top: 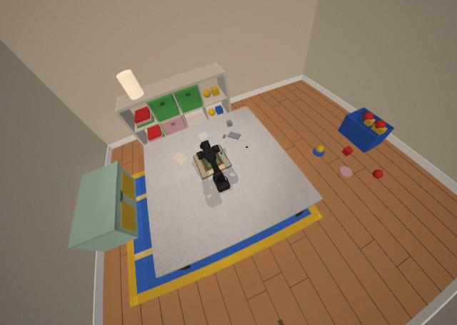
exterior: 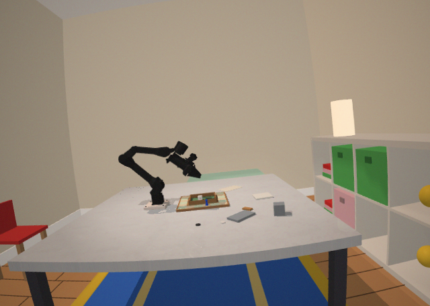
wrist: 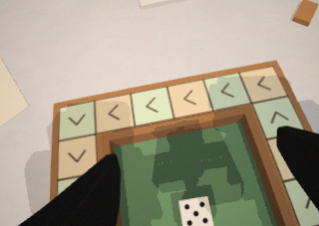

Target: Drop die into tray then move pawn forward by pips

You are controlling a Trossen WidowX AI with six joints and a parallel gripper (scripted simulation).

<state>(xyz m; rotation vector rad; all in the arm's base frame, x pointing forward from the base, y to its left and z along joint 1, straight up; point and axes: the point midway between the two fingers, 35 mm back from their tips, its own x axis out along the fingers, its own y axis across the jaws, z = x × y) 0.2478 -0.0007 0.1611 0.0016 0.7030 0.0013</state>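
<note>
Now: the blue pawn 20 mm ahead of my gripper tip, 110 mm to the right of it and 130 mm below it. Also, from my gripper tip: white die 10 mm behind, 130 mm below; green tray 150 mm below; orange piece 230 mm ahead, 220 mm to the right, 150 mm below.
</note>
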